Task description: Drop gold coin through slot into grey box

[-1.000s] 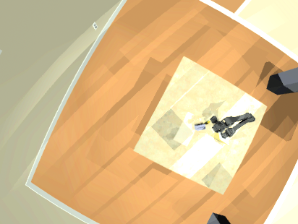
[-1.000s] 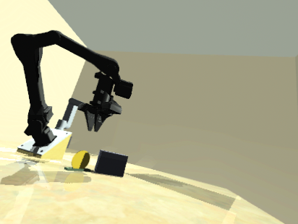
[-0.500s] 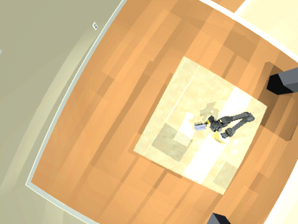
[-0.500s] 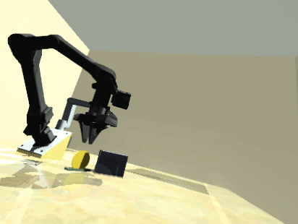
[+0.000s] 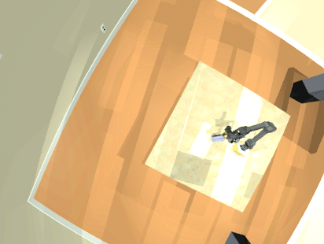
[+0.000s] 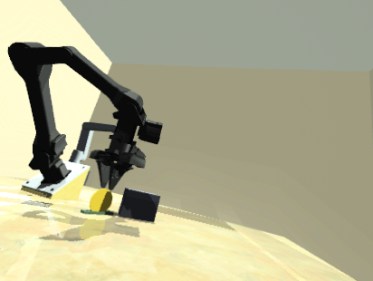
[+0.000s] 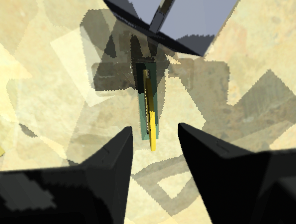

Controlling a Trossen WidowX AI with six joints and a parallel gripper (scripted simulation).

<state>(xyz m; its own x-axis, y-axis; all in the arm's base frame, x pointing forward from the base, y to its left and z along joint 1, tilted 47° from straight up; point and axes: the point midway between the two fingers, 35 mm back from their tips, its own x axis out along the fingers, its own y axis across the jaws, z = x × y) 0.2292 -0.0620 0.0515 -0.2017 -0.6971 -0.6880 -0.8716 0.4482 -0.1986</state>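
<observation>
Now: the gold coin 3 cm below my gripper tip.
</observation>
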